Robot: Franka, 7 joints.
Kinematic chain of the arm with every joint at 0, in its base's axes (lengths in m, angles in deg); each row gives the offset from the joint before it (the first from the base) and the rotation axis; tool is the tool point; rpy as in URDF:
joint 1: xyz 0 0 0.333 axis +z
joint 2: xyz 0 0 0 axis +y
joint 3: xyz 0 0 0.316 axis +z
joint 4: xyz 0.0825 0 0 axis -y
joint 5: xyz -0.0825 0 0.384 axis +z
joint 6: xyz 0 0 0 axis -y
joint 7: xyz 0.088 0 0 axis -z
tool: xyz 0 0 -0.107 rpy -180 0 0
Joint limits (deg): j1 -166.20..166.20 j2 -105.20..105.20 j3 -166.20..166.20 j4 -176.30..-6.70 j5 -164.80..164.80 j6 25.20..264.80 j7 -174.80..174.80
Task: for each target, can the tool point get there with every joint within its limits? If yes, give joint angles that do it. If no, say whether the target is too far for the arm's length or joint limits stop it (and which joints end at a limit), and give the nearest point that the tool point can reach.
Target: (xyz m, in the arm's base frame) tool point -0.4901 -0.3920 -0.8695
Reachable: no: too far | nearest point -0.3516 -0.2812 -0.3339 | short by 0.564 m
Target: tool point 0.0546 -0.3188 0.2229
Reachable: yes | joints 59.02 10.26 -126.15 -163.29 98.04 164.02 123.46
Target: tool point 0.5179 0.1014 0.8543
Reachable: yes | joints -100.92 -34.53 85.19 -64.87 121.15 190.83 32.79
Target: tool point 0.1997 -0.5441 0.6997
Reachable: yes | joints 40.44 -33.65 -85.47 -104.87 3.05 215.07 7.57
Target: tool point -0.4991 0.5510 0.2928
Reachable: yes | joints -9.00 -65.80 112.78 -70.78 57.00 102.15 24.14
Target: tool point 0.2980 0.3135 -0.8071
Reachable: no: too far | nearest point 0.2504 0.2634 -0.3547 | short by 0.458 m
